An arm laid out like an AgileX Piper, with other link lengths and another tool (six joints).
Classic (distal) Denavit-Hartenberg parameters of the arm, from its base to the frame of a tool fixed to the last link. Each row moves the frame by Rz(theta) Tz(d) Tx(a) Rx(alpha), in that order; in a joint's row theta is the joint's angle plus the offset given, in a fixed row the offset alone. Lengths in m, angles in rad.
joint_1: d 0.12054  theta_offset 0  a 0  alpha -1.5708
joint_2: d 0  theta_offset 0.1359  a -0.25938  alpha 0
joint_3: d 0  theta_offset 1.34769  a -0.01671  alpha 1.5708
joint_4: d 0.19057  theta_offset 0  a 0  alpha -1.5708
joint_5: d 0  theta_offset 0  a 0  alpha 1.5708
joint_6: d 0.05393  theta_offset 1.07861  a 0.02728  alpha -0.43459
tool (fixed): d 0.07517  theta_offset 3.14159  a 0  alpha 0
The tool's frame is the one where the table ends.
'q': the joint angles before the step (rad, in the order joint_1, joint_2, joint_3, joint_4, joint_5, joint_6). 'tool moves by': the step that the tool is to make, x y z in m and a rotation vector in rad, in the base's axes. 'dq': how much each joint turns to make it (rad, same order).
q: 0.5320 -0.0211 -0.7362 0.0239 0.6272 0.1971
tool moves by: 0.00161 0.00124 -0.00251 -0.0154 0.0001 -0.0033
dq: 0.0000 0.0000 0.0099 -0.0007 -0.0018 -0.0131
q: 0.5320 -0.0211 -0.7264 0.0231 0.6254 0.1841
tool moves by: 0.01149 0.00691 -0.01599 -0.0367 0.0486 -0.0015
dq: 0.0000 0.0000 0.0722 -0.0001 -0.0117 -0.0072
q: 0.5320 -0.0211 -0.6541 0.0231 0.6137 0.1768
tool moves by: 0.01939 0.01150 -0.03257 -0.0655 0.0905 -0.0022
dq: 0.0001 0.0000 0.1395 -0.0014 -0.0282 -0.0099
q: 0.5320 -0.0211 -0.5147 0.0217 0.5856 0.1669
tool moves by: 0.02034 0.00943 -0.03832 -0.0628 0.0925 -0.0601
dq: -0.0535 0.0009 0.1584 -0.0116 -0.0480 -0.0006
